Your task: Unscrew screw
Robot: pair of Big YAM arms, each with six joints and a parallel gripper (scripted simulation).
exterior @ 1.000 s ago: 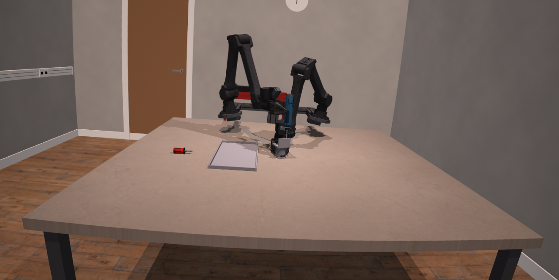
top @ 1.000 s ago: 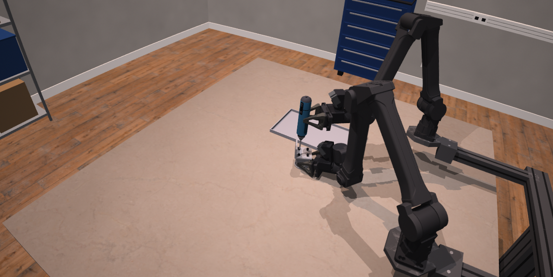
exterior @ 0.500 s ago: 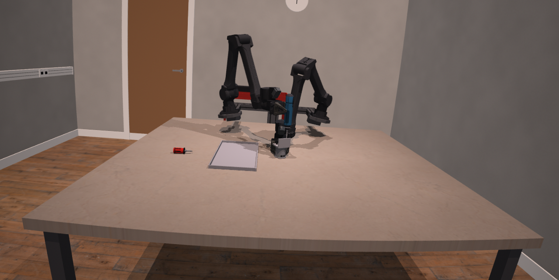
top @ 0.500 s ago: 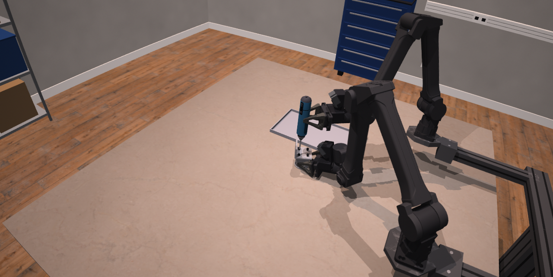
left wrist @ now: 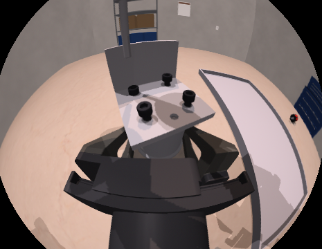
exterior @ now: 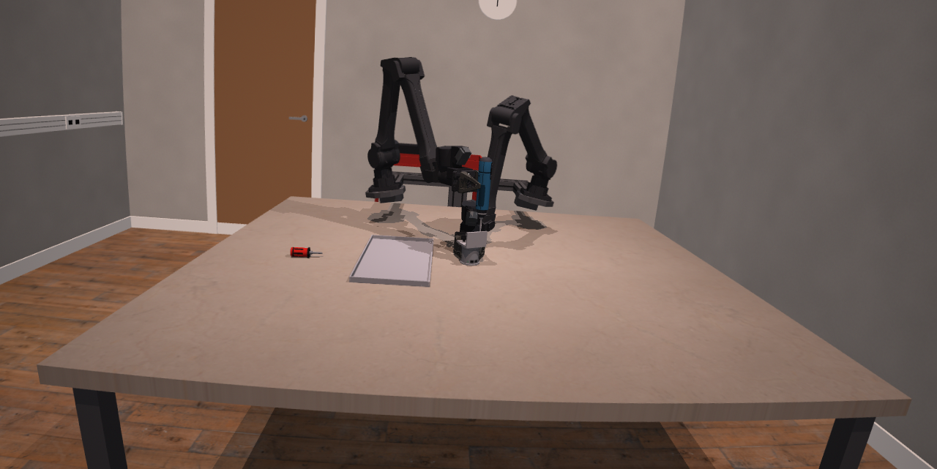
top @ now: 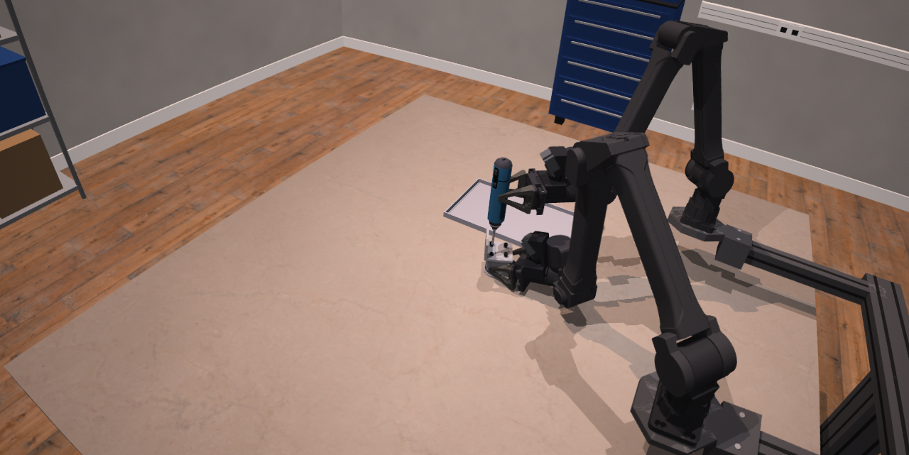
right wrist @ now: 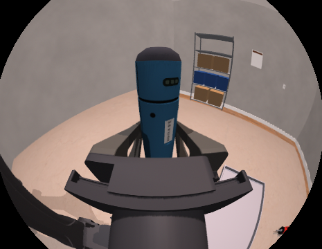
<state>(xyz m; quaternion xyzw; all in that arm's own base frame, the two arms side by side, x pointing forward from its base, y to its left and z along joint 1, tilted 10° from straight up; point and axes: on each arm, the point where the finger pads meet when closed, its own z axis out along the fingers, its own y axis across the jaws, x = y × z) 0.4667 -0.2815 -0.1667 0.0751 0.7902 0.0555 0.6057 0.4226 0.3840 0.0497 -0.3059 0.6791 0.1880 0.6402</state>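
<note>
Right now my left hand is 1 cm below the joint module. From my left hand the other things lie so: flat grey tray: 23 cm to the right, 2 cm below; red-handled screwdriver: 51 cm to the right, 1 cm below; grey l-shaped bracket: 5 cm above.
</note>
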